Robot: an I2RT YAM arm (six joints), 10 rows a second.
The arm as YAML. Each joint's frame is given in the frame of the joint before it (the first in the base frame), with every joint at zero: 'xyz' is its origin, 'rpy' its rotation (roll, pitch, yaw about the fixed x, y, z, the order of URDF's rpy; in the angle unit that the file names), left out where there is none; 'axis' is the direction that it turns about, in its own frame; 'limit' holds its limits. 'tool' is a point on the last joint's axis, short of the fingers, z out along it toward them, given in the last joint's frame.
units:
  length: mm
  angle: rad
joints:
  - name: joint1
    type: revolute
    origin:
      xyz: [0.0, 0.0, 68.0]
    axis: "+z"
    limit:
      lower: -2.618
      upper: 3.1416
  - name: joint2
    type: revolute
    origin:
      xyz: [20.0, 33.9, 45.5]
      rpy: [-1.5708, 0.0, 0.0]
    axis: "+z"
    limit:
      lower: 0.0
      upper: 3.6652
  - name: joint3
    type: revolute
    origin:
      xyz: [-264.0, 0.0, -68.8]
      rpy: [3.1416, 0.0, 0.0]
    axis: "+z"
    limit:
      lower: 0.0
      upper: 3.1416
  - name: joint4
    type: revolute
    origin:
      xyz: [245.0, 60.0, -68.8]
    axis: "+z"
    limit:
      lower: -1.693
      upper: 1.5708
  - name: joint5
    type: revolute
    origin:
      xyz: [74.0, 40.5, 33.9]
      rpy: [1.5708, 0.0, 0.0]
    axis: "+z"
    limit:
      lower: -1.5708
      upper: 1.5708
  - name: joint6
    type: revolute
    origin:
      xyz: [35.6, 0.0, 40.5]
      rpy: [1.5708, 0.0, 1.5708]
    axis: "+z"
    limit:
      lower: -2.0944
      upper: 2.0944
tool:
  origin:
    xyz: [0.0, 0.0, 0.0]
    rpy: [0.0, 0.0, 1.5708]
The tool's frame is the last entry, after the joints.
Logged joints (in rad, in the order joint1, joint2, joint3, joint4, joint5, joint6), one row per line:
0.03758, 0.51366, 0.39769, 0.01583, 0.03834, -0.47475
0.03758, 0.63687, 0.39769, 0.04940, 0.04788, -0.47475
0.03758, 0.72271, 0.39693, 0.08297, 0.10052, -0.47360
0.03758, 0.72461, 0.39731, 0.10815, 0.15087, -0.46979
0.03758, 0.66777, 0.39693, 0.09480, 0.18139, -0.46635
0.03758, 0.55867, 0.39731, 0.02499, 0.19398, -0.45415
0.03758, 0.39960, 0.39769, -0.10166, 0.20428, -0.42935
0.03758, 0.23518, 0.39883, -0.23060, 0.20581, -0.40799
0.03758, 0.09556, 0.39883, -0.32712, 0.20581, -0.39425
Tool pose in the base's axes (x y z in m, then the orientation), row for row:
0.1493, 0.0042, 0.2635, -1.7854, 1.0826, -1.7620
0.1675, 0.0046, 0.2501, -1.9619, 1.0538, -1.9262
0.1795, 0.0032, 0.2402, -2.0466, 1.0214, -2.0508
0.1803, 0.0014, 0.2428, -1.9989, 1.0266, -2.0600
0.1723, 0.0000, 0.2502, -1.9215, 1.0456, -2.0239
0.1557, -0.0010, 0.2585, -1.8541, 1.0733, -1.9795
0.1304, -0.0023, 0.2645, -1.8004, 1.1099, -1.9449
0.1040, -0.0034, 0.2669, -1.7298, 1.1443, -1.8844
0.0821, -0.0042, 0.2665, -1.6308, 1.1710, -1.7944
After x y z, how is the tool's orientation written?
As angles about the fixed x, y, z axes (roll, pitch, yaw), in radians.
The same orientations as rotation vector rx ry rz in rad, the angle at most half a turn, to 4 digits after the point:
-0.3982, 1.6358, -0.3618
-0.4155, 1.7249, -0.3593
-0.3928, 1.7879, -0.3994
-0.3473, 1.7757, -0.4439
-0.3093, 1.7402, -0.4707
-0.2773, 1.7051, -0.4744
-0.2385, 1.6766, -0.4654
-0.2090, 1.6423, -0.4510
-0.1856, 1.6009, -0.4408

